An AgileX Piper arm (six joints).
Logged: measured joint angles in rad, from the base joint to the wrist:
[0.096 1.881 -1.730 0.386 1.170 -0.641]
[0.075 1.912 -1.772 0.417 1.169 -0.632]
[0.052 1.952 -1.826 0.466 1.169 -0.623]
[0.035 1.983 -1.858 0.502 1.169 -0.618]
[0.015 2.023 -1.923 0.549 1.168 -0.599]
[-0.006 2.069 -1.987 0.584 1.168 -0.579]
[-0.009 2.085 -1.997 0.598 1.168 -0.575]
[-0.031 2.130 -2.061 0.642 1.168 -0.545]
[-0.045 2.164 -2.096 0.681 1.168 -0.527]
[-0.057 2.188 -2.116 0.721 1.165 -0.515]
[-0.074 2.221 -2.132 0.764 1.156 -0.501]
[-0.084 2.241 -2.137 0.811 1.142 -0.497]
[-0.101 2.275 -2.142 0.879 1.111 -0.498]
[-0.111 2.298 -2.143 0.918 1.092 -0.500]
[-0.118 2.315 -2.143 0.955 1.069 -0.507]
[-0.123 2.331 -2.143 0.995 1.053 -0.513]
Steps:
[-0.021 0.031 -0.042 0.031 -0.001 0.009]
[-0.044 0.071 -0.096 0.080 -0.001 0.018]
[-0.061 0.102 -0.128 0.116 -0.001 0.023]
[-0.081 0.142 -0.193 0.163 -0.002 0.042]
[-0.102 0.188 -0.257 0.198 -0.002 0.062]
[-0.105 0.204 -0.267 0.212 -0.002 0.066]
[-0.127 0.249 -0.331 0.256 -0.002 0.096]
[-0.141 0.283 -0.366 0.295 -0.002 0.114]
[-0.153 0.307 -0.386 0.335 -0.005 0.126]
[-0.170 0.340 -0.402 0.378 -0.014 0.140]
[-0.180 0.360 -0.407 0.425 -0.028 0.144]
[-0.197 0.394 -0.412 0.493 -0.059 0.143]
[-0.207 0.417 -0.413 0.532 -0.078 0.141]
[-0.214 0.434 -0.413 0.569 -0.101 0.134]
[-0.219 0.450 -0.413 0.609 -0.117 0.128]

